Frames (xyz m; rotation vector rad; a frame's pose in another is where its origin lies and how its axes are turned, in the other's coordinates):
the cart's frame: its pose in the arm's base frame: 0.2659 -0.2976 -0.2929 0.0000 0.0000 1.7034
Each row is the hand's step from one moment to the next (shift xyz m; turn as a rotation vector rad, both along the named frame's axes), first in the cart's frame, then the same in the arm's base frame.
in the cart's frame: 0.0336 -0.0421 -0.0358 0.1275 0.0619 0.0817
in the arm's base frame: 0.0373 0.0389 -0.0358 -0.0782 0.1182 0.0817
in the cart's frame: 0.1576 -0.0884 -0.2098 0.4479 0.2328 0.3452
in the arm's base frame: 0.0668 0.1679 -0.2098 -0.2900 0.4132 0.3452
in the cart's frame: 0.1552 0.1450 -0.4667 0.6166 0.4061 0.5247
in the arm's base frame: -0.1642 0.1347 -0.4667 -0.4841 0.5575 0.5247
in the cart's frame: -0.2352 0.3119 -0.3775 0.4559 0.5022 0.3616
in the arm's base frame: -0.2781 -0.2744 -0.3775 -0.5581 0.3855 0.3616
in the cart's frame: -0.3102 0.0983 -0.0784 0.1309 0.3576 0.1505
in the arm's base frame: -0.0564 -0.3205 -0.0784 -0.3718 0.0825 0.1505
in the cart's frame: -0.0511 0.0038 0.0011 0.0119 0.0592 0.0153
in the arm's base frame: 0.0030 -0.0512 0.0011 -0.0603 0.0040 0.0153
